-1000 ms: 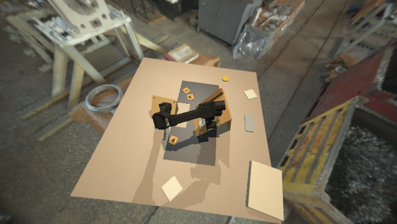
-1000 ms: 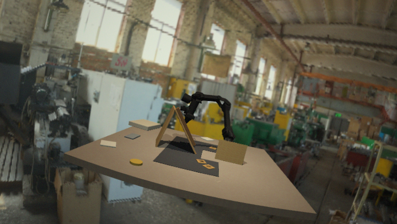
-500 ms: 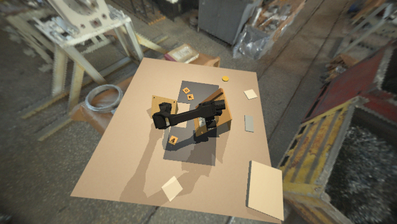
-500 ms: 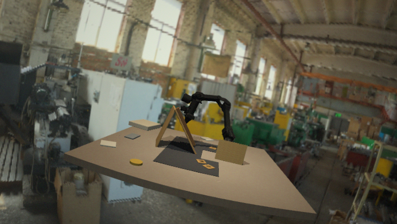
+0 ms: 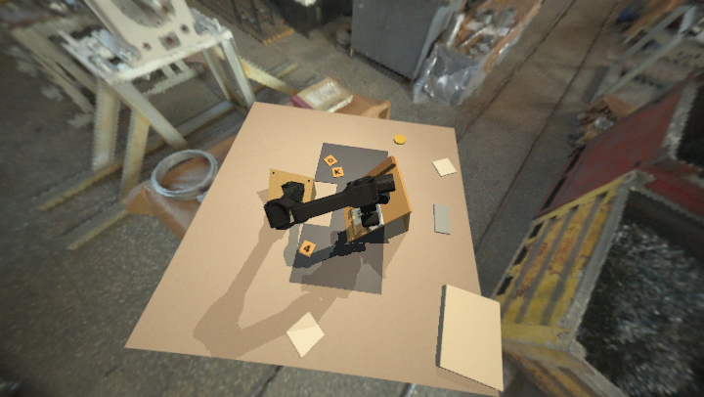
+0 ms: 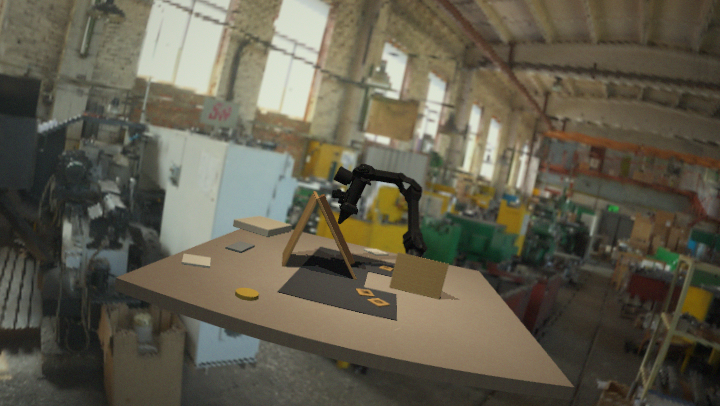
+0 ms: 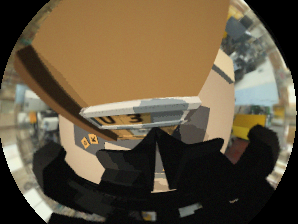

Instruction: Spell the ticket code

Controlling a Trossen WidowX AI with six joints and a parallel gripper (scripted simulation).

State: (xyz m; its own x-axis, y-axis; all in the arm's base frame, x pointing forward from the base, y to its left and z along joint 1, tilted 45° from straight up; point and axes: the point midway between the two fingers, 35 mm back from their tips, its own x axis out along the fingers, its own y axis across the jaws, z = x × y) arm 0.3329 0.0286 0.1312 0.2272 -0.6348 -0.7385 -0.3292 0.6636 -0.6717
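Right now the letter tile is 1 cm ahead of my gripper tip, 4 cm to the left of it and 2 cm below it. From my gripper tip the other things lie so: orange tile marked u: 1 cm behind, 9 cm to the left, 2 cm below; then white ticket: 4 cm behind, 1 cm to the left, 9 cm below; then dark mat: 14 cm behind, 8 cm to the left, 18 cm below.
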